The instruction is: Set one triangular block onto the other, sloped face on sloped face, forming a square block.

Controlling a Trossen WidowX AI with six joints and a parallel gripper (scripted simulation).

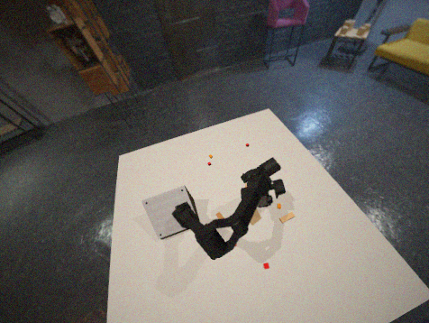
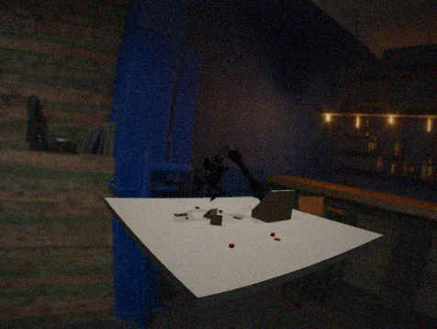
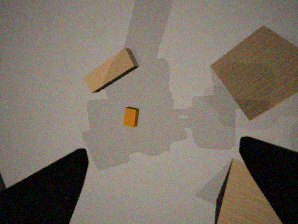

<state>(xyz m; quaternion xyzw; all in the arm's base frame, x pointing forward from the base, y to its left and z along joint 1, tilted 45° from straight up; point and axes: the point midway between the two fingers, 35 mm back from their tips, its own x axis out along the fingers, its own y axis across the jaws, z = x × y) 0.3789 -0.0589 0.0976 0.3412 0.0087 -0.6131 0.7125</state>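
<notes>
The flat tan bar lies 12 cm below my gripper tip, 9 cm to the right of it and 8 cm ahead of it. The rest, counted from my gripper tip: small wooden piece (23 cm behind, 12 cm below, 5 cm to the left).
</notes>
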